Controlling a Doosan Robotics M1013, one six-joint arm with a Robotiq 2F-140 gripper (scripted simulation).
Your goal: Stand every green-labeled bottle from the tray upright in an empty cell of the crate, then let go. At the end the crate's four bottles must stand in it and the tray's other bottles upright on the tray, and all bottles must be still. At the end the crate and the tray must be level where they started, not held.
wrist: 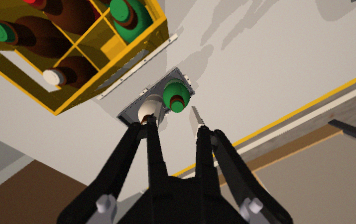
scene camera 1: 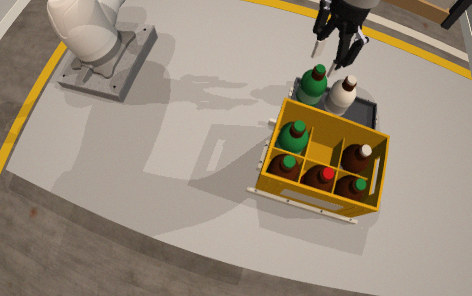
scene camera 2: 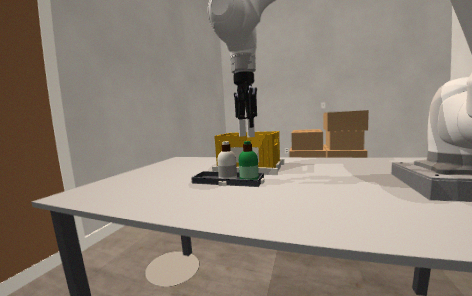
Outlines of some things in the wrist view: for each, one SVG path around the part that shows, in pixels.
My gripper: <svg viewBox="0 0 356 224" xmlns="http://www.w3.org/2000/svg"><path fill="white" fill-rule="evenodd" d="M56 224L113 224L117 213L116 201L141 139L147 138L149 188L116 224L294 224L290 214L260 185L223 131L219 129L209 130L195 106L191 106L189 115L193 135L197 139L195 177L182 179L168 176L158 134L162 109L161 102L157 103L155 112L147 117L147 124L141 125L140 122L131 123L96 179L63 209ZM213 153L231 194L239 207L240 214L221 195L217 168L214 167Z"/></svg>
A green-labeled bottle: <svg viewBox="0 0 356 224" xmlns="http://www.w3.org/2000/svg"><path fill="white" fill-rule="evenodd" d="M171 79L165 85L163 102L173 112L180 113L188 105L190 93L182 80Z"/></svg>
A dark tray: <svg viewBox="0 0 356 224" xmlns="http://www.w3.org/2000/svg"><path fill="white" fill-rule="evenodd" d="M193 90L183 74L175 68L118 114L116 118L128 128L133 122L141 123L138 118L138 111L145 99L152 94L158 94L163 97L165 85L171 79L182 80L190 93L190 97L194 95Z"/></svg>
